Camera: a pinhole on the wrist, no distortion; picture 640 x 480 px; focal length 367.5 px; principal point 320.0 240.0 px. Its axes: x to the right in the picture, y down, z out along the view. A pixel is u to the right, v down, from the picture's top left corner.
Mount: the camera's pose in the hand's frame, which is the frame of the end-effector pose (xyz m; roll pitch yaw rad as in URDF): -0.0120 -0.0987 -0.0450 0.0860 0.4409 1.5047
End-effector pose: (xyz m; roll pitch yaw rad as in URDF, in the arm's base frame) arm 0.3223 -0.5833 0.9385 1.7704 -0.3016 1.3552
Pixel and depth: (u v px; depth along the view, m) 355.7 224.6 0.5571
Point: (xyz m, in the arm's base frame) 0.7811 -0.6356 1.0491
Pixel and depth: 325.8 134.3 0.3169
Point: 0.5740 -0.5210 0.9561
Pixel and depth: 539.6 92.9 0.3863
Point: 0.5833 -0.5104 1.2003
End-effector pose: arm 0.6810 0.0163 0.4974 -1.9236 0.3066 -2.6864
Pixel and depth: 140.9 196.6 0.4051
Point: 0.8125 -0.3810 0.4448
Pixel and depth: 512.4 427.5 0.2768
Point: 0.8712 0.0115 0.3353
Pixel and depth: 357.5 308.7 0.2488
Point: 0.7957 -0.0945 0.4197
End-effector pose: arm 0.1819 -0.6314 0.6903 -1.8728 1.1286 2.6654
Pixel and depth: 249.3 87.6 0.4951
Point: 0.0066 -0.9979 0.4165
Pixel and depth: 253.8 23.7 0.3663
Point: 0.0075 -0.8690 0.4471
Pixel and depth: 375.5 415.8 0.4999
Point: 0.3589 -1.0756 0.7271
